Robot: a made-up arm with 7 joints.
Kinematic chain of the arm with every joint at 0, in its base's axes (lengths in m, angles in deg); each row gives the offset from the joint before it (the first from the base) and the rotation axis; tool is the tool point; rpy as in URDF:
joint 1: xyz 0 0 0.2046 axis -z
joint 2: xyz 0 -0.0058 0.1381 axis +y
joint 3: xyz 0 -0.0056 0.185 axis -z
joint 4: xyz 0 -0.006 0.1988 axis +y
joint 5: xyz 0 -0.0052 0.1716 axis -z
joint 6: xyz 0 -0.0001 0.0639 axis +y
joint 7: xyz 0 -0.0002 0.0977 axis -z
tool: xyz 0 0 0 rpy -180 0 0
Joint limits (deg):
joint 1: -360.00..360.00
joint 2: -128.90..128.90
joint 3: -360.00..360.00
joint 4: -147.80..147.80
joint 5: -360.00..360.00
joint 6: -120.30..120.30
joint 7: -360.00..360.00
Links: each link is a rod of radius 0.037 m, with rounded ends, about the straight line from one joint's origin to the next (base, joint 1, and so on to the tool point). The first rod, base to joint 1, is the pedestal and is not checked.
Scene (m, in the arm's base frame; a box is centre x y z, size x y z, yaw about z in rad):
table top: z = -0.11
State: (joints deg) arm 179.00 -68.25 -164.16 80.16 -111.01 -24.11 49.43
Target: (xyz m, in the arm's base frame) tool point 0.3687 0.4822 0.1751
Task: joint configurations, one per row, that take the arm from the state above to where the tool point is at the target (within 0.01 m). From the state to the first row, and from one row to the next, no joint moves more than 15 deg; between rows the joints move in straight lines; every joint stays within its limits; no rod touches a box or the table.
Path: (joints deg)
1: 166.57 -70.96 -170.08 74.07 -110.82 -21.00 49.43
2: 154.14 -73.67 -175.99 67.99 -110.63 -17.89 49.43
3: 141.71 -76.38 -181.91 61.90 -110.44 -14.78 49.43
4: 129.28 -79.09 -187.82 55.81 -110.25 -11.67 49.43

